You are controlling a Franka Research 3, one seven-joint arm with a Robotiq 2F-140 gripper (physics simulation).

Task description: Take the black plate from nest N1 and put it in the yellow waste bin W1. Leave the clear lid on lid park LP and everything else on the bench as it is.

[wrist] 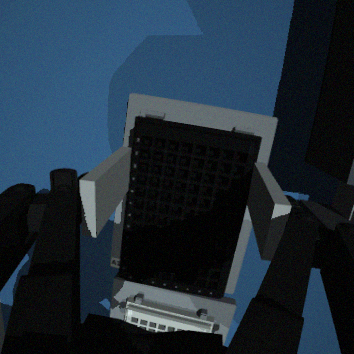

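The black plate (192, 170), with a grid of wells, is between the two grey finger pads of my gripper (189, 174). My gripper is shut on it, with one pad against each long side. The plate is held a little above the grey nest N1 (200, 111), whose rim shows around it. The plate covers the N1 label and part of the A1 mark. The yellow waste bin W1, the lid park LP and the clear lid do not show in the wrist view.
Just beyond the near end of the nest is another grey holder (224, 314) with a pale, gridded piece (170, 318) on it, partly hidden by the gripper body. A dark, tall shape (332, 100) stands at the right edge. The blue surface (60, 75) carries shadows.
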